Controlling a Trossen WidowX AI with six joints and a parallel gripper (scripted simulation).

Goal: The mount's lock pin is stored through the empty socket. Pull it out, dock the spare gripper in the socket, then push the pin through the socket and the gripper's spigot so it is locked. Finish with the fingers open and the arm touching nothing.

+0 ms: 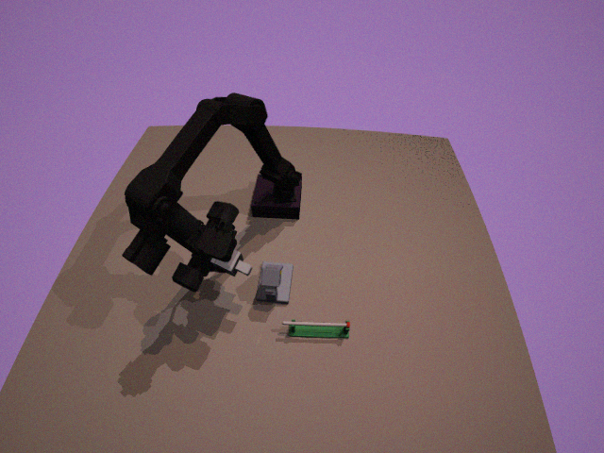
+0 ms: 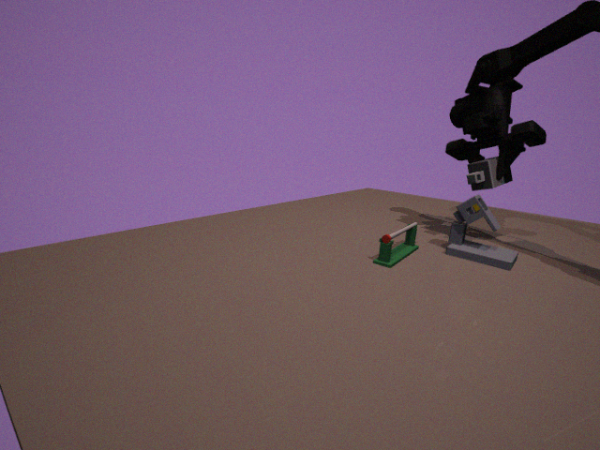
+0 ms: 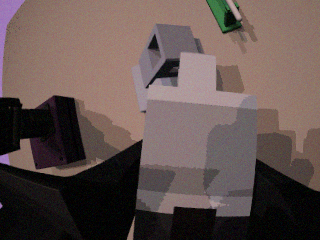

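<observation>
Right now my gripper tip is 1 cm short of the grey mount, 9 cm to the right of it and 8 cm above it. The rest, counted from my gripper tip: green cradle (13 cm ahead, 19 cm to the left, 11 cm below); spare gripper (1 cm above).
</observation>
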